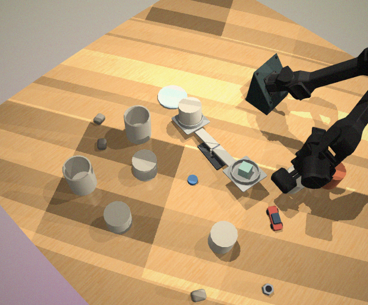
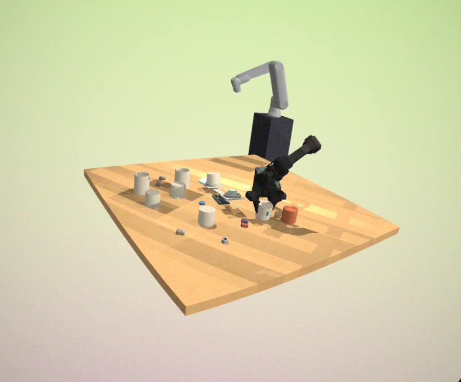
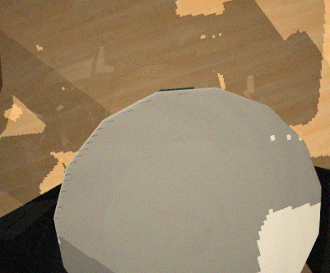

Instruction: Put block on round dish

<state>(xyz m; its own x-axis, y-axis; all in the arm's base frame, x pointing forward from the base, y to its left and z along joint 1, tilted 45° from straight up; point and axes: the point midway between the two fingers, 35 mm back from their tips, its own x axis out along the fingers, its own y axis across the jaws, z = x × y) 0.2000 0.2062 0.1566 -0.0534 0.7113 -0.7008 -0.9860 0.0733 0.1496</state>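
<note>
Right now my gripper tip is 11 cm short of the pale green block, 11 cm to the left of it and 6 cm below it. From my gripper tip the other things lie so: grey balance 9 cm ahead, 23 cm to the right, 1 cm above; then red toy car 12 cm ahead, 3 cm to the left, 1 cm below; then orange cylinder 9 cm behind, 5 cm to the left, 1 cm above.
</note>
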